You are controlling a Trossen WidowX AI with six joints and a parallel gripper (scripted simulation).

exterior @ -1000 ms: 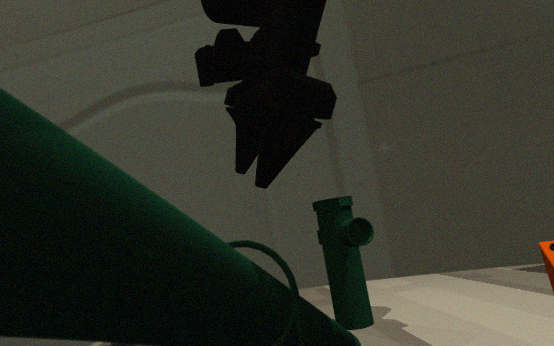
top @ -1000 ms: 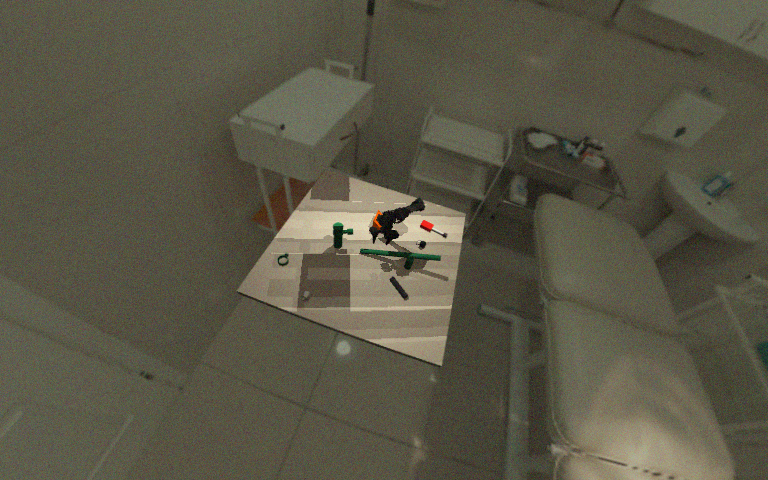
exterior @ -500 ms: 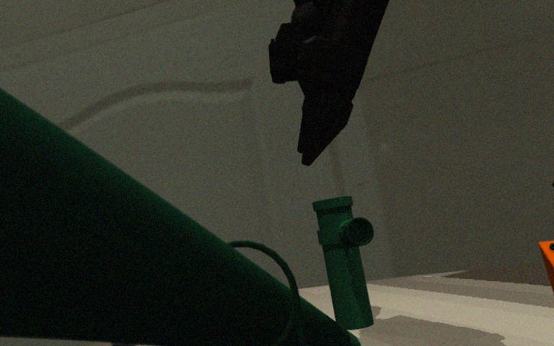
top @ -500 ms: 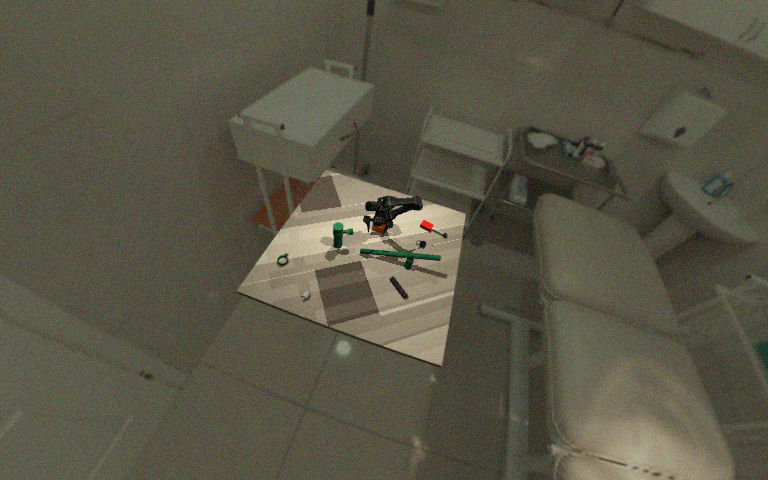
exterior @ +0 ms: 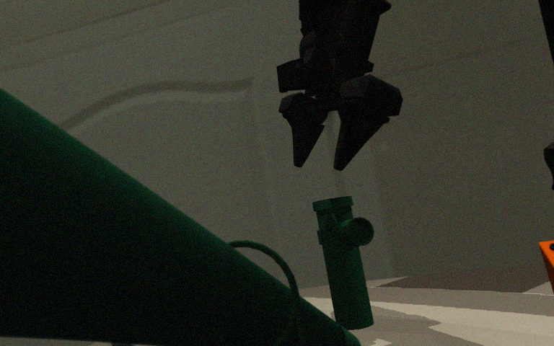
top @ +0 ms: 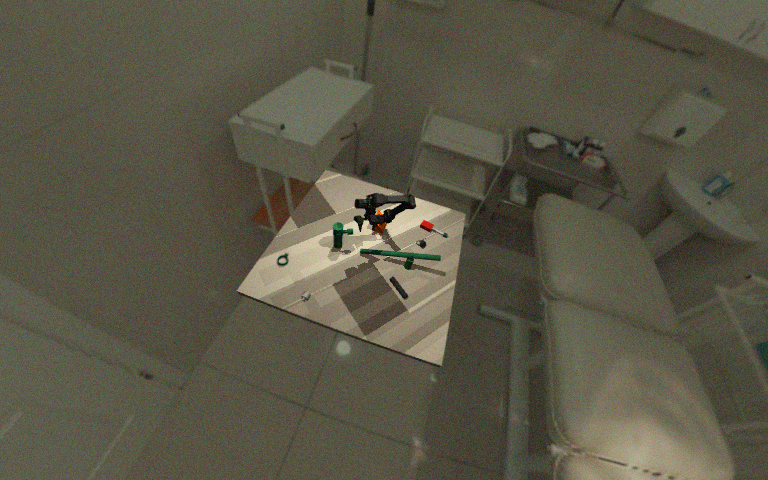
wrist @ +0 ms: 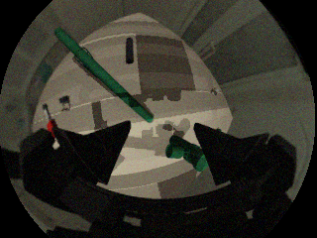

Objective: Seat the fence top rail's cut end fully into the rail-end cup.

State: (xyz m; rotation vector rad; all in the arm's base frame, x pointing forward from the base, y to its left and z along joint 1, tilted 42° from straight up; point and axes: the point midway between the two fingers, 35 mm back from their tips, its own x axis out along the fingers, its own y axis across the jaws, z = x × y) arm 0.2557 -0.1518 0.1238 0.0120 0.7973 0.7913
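My gripper tip is now 130 mm to the left of the rail-end cup, 90 mm above it and 20 mm past it. From my gripper tip the other things lie so: small white part 460 mm ahead, 220 mm to the right, 220 mm below; loop cap 320 mm to the left, 130 mm below; black cylinder 310 mm to the left, 220 mm below, 190 mm ahead.
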